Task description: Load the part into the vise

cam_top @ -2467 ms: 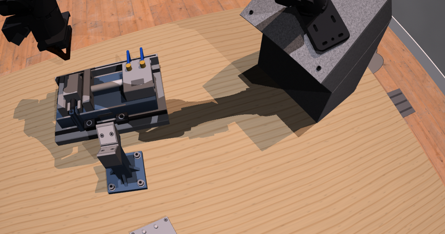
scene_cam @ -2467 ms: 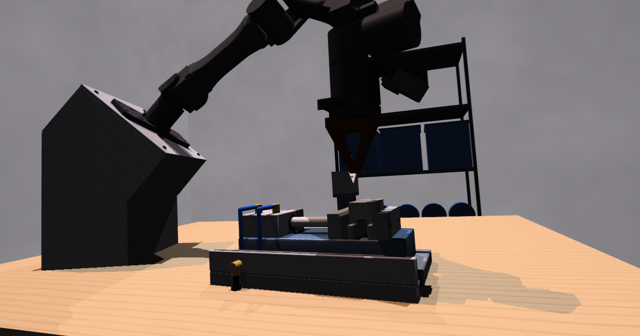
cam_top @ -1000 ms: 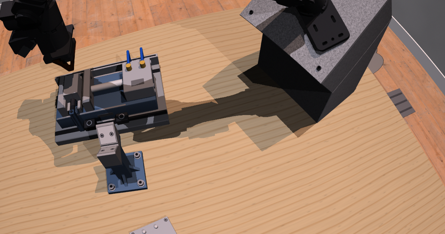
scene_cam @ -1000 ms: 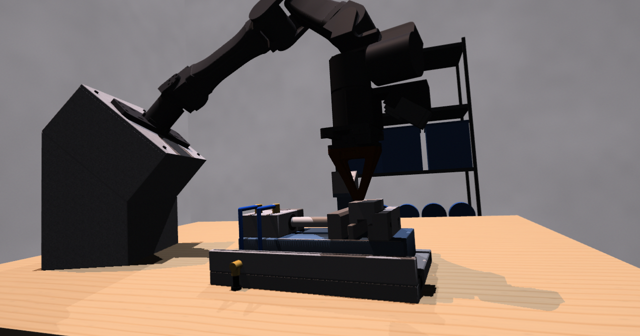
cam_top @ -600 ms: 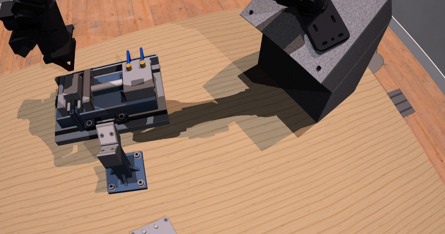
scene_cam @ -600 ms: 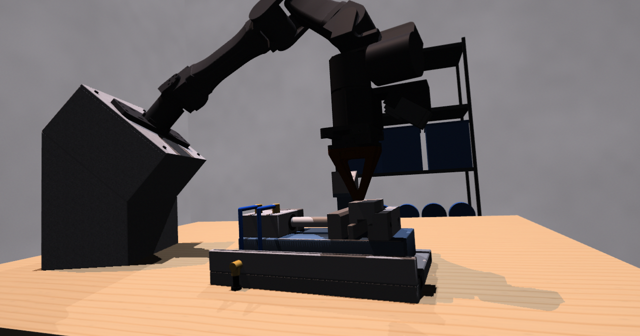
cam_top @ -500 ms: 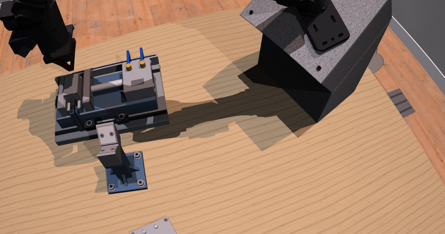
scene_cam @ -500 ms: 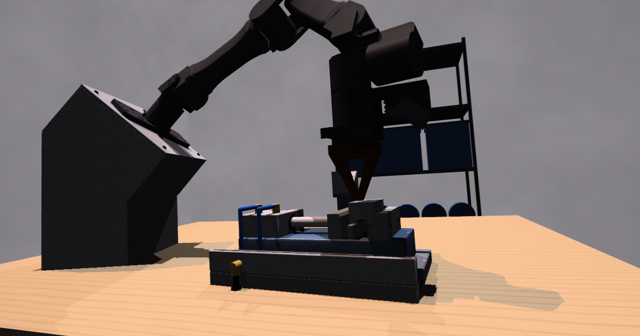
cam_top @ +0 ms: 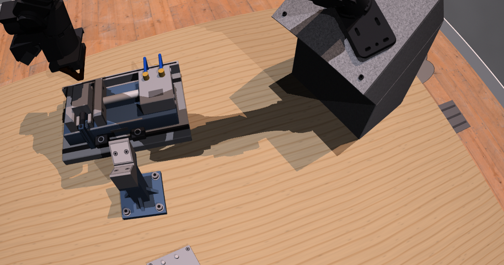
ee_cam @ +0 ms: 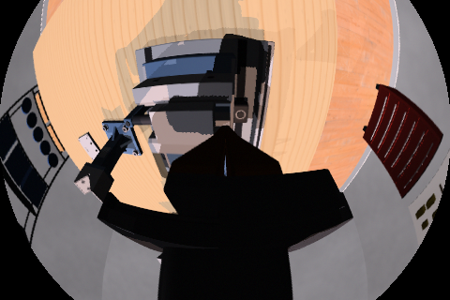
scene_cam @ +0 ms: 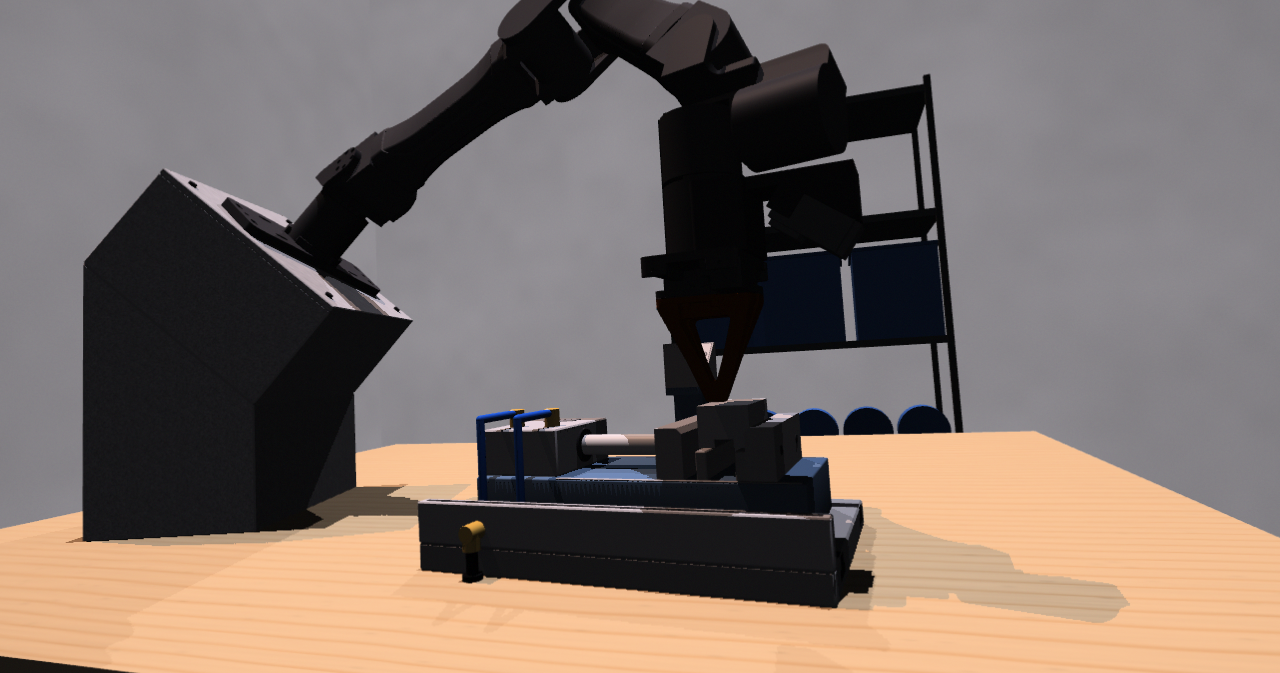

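Now: hand 10 mm past the grey part, 40 mm to the right of it and 30 mm above it. Round my hand: moving jaw (40 mm behind, 40 mm to the left, 40 mm below); work stop rod (10 mm behind, 90 mm to the left, 30 mm below); fixed jaw (20 mm ahead, 50 mm to the left, 40 mm below).
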